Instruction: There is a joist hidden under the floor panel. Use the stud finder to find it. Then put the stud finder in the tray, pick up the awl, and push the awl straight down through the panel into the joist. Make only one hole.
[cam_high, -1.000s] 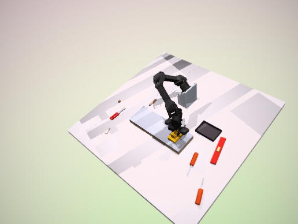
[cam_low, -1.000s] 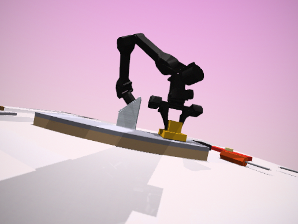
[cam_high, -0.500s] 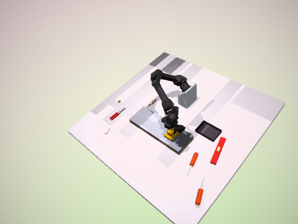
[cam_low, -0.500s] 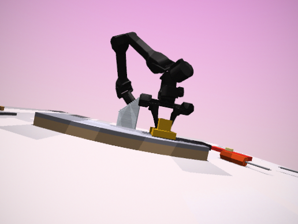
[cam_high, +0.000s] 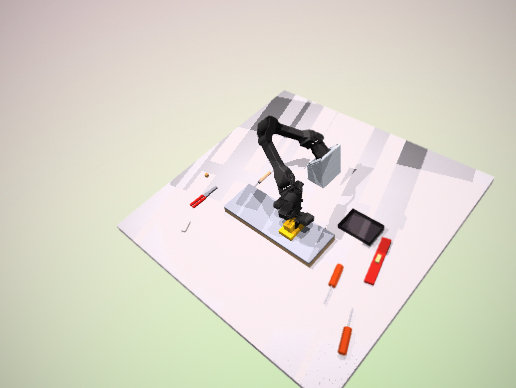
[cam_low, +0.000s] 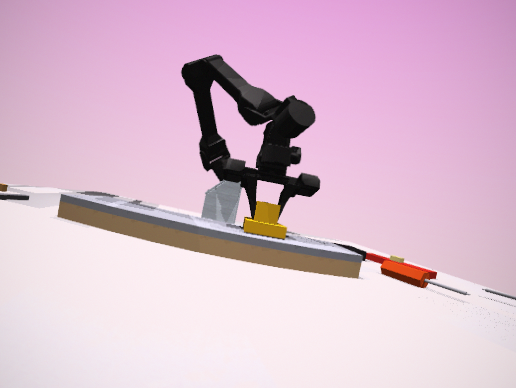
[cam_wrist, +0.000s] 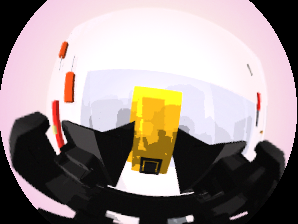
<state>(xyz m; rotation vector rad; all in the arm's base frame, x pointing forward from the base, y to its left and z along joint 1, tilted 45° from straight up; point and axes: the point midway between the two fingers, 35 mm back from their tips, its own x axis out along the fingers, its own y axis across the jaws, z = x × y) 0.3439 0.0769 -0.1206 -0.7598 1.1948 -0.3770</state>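
The dark tray lies 230 mm behind my gripper tip, 190 mm to the left of it and 50 mm below it. From my gripper tip the other things lie so: red level (360 mm to the left, 150 mm behind, 50 mm below); stud finder (20 mm behind, 20 mm above); awl (360 mm to the right, 110 mm behind, 60 mm below).
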